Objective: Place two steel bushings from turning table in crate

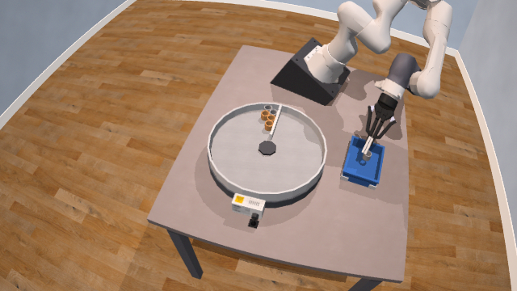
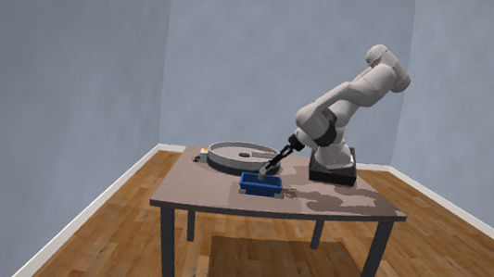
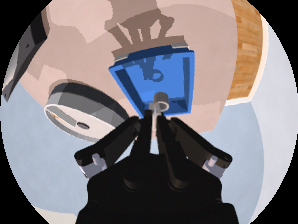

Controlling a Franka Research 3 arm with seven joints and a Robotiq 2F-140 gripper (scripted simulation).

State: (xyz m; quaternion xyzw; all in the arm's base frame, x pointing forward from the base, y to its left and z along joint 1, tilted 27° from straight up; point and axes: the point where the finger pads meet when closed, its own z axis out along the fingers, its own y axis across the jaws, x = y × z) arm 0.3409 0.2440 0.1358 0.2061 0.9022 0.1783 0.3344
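Right now my hand is 2 cm short of the blue crate, 1 cm to the right of it and 8 cm above it. Round my hand: grey round turning table: 13 cm ahead, 35 cm to the right, 5 cm below.
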